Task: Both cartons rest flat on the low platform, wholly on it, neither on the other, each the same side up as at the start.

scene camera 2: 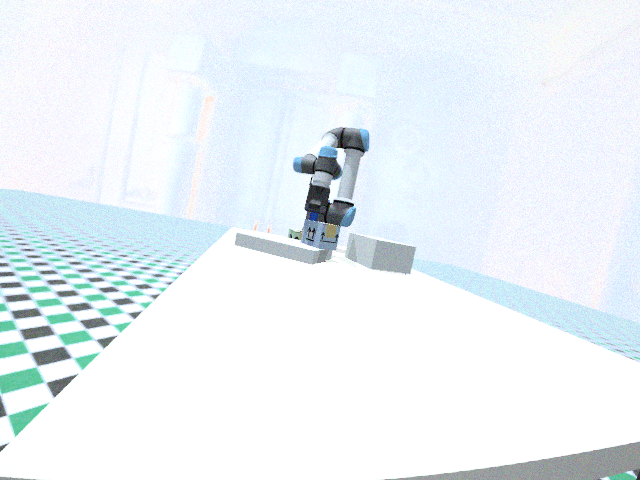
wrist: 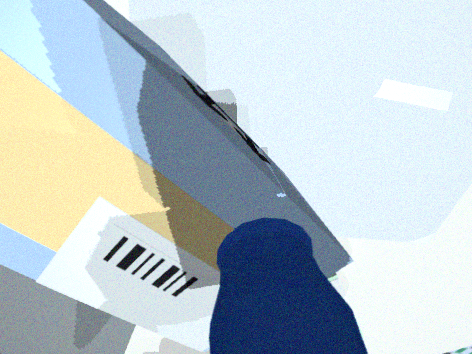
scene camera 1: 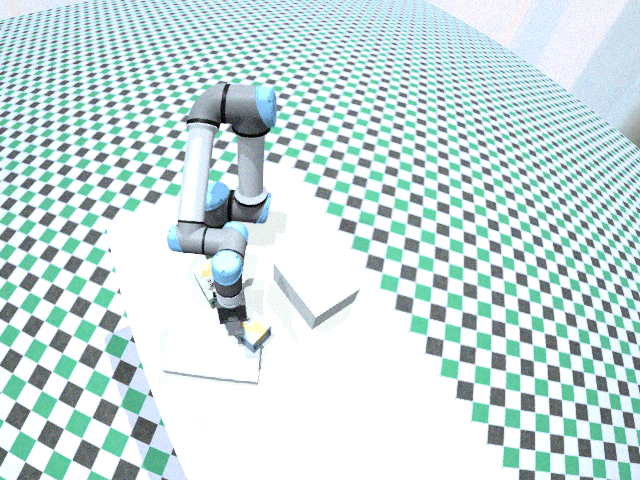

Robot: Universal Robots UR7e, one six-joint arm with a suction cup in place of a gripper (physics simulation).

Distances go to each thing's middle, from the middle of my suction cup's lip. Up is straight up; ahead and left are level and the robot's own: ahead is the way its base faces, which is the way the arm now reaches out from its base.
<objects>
The low white platform (scene camera 1: pixel 198 346) lies 20 mm ahead of my suction cup, 90 mm to the right of it and 130 mm below it. From my suction cup the other things lie so: taller white block (scene camera 1: pixel 318 286) (60 mm behind, 330 mm to the left, 100 mm below).
</objects>
